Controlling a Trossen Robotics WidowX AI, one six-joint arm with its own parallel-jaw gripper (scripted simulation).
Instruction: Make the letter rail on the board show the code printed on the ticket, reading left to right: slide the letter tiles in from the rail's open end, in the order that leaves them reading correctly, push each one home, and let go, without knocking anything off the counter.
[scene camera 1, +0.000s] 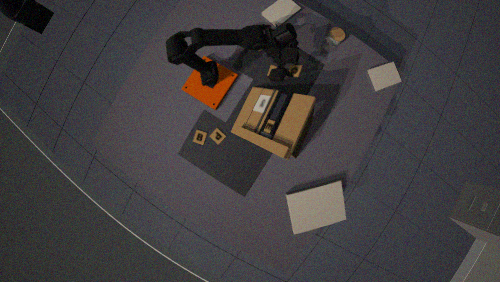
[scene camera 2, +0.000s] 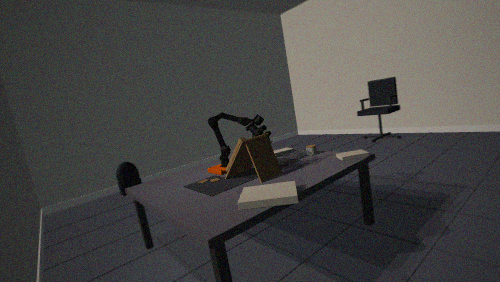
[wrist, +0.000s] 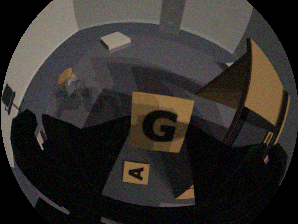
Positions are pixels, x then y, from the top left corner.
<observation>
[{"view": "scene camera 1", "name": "gripper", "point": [294, 71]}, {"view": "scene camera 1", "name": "white slab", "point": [323, 204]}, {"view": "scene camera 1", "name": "tan board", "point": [293, 113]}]
</observation>
